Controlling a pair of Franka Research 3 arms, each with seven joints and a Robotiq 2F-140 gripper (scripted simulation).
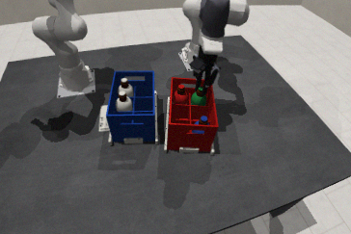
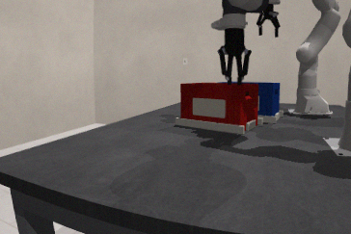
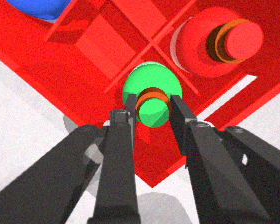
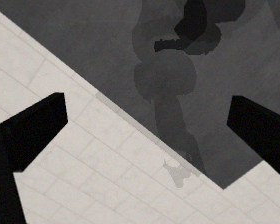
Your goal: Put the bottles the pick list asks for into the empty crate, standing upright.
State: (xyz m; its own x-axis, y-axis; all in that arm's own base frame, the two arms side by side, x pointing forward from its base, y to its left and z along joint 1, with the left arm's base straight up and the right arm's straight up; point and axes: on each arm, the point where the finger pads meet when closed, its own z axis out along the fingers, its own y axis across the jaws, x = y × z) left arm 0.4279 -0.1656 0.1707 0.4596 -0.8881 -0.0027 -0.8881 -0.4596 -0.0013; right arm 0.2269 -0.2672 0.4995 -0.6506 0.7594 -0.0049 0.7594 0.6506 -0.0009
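The green bottle is 8 cm below my left hand. Round my left hand: blue bottle (16 cm ahead, 7 cm to the right, 8 cm below); red bottle (4 cm behind, 8 cm to the right, 8 cm below); red crate (6 cm ahead, 8 cm to the right, 9 cm below).
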